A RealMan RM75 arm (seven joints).
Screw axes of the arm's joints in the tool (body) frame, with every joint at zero. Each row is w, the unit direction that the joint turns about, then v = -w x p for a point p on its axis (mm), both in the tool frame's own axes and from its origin. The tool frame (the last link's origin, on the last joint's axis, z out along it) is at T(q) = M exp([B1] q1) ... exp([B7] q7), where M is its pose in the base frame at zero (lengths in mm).
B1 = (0, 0, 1, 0, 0, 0)
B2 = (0, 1, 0, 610, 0, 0)
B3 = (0, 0, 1, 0, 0, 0)
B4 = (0, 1, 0, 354, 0, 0)
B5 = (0, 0, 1, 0, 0, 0)
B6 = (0, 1, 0, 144, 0, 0)
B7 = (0, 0, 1, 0, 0, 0)
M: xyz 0 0 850.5 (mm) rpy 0 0 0 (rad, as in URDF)
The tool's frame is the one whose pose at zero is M.
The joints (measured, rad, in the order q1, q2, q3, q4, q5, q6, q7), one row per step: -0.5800 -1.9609 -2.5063 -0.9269 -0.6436 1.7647 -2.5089; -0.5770 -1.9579 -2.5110 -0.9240 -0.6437 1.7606 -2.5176; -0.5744 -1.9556 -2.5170 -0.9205 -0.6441 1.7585 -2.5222; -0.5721 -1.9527 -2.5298 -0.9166 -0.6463 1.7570 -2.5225; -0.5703 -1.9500 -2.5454 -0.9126 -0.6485 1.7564 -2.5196; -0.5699 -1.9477 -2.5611 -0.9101 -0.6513 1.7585 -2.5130; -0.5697 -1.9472 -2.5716 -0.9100 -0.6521 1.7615 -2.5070; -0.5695 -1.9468 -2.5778 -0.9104 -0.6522 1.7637 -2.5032
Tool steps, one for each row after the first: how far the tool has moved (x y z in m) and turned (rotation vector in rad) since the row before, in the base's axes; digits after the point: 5 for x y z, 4 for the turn. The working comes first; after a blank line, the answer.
Tool pose at each row, in the base's axes (x y z in m, rotation vector in rad; the steps are taken from these numbers as rounded here): -0.29383 0.32936 0.07862 -2.2786 -1.8998 -0.0821; -0.29588 0.32906 0.07999 -2.2596 -1.9134 -0.0888; -0.29764 0.32853 0.08104 -2.2460 -1.9245 -0.0968; -0.29943 0.32822 0.08298 -2.2330 -1.9324 -0.1147; -0.30109 0.32792 0.08509 -2.2223 -1.9374 -0.1356; -0.30189 0.32784 0.08723 -2.2188 -1.9365 -0.1566; -0.30218 0.32759 0.08845 -2.2193 -1.9340 -0.1688; -0.30238 0.32738 0.08928 -2.2198 -1.9320 -0.1753

-0.00205 -0.00030 0.00137 0.0078 -0.0012 0.0149; -0.00176 -0.00053 0.00105 0.0061 -0.0033 0.0112; -0.00179 -0.00031 0.00194 0.0113 -0.0074 0.0087; -0.00166 -0.00030 0.00211 0.0125 -0.0088 0.0061; -0.00080 -0.00008 0.00214 0.0111 -0.0093 -0.0002; -0.00029 -0.00025 0.00122 0.0059 -0.0056 -0.0022; -0.00020 -0.00021 0.00083 0.0033 -0.0028 -0.0016
